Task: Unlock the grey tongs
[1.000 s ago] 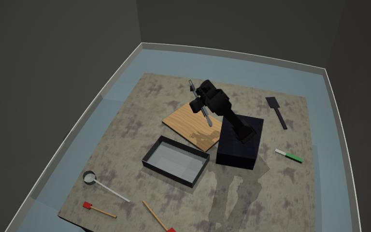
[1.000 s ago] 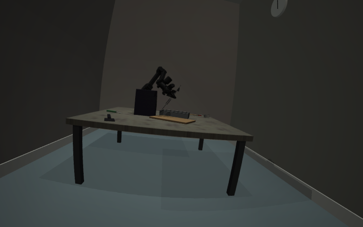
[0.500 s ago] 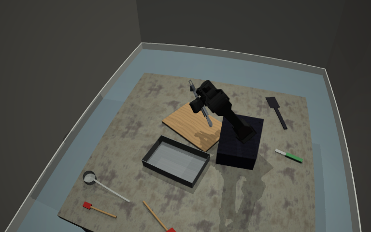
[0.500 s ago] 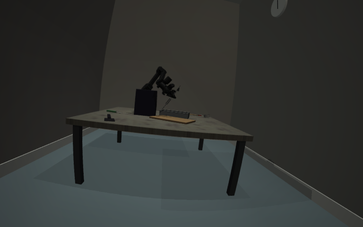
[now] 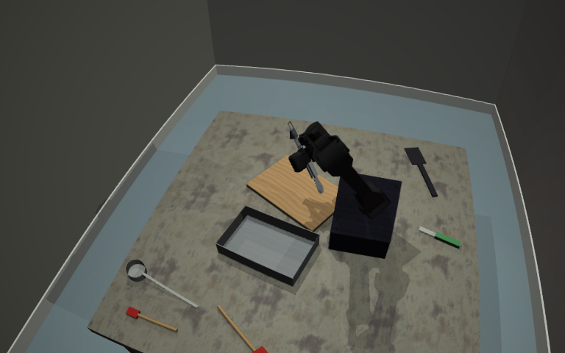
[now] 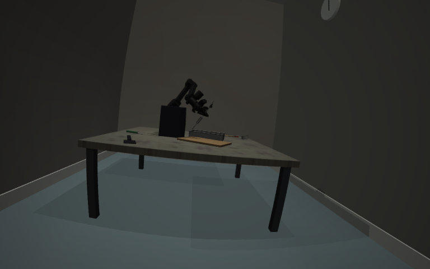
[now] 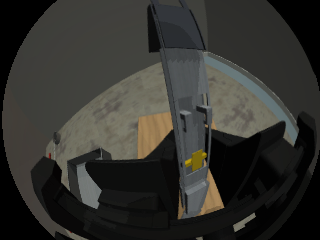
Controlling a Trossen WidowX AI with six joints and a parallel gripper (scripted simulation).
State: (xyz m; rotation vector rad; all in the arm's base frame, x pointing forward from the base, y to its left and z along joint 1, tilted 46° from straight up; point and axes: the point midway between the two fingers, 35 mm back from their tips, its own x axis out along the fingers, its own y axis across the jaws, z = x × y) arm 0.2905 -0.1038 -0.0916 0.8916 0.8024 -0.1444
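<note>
Now: gripper tip 190 mm above the wooden board. The rest, counted from my gripper tip: black spatula: 490 mm behind, 300 mm to the right, 200 mm below; yellow lock piece: 30 mm behind, 20 mm above, 10 mm to the left; dark roasting tin: 300 mm to the left, 170 mm below, 20 mm ahead.
</note>
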